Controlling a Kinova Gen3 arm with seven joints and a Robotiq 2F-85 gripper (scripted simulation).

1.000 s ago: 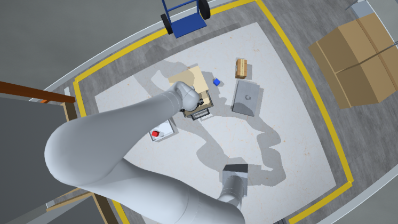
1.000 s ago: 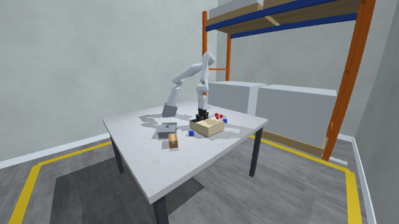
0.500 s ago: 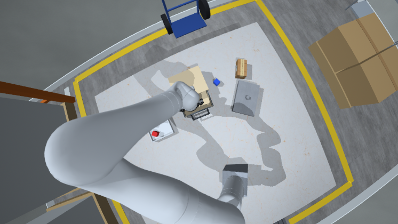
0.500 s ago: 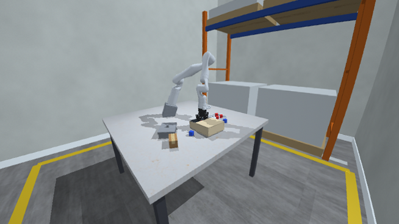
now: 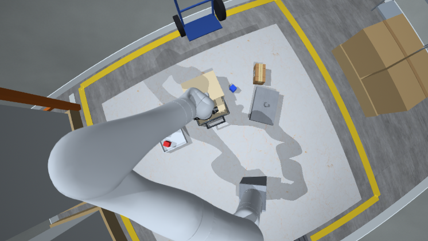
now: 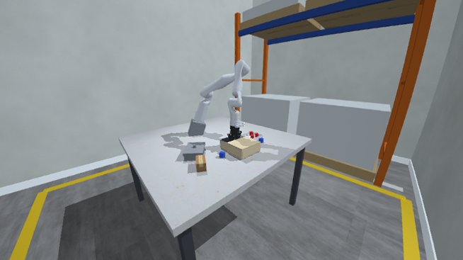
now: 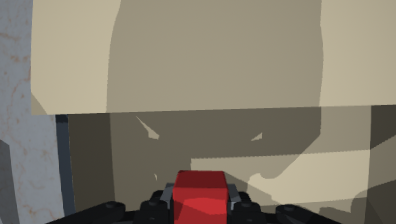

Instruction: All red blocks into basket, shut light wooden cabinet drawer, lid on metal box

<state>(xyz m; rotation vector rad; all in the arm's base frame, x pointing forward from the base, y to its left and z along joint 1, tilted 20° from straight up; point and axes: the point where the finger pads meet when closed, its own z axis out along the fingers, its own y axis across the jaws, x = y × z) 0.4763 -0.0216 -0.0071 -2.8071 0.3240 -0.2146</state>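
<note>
Right now the drawer is 30 mm to the right of my hand and 10 mm ahead of it. Also, from my hand: basket 240 mm to the left, 20 mm below, 10 mm ahead; light wooden cabinet 70 mm ahead, 40 mm to the right; lid 300 mm to the right, 120 mm behind, 20 mm above.
</note>
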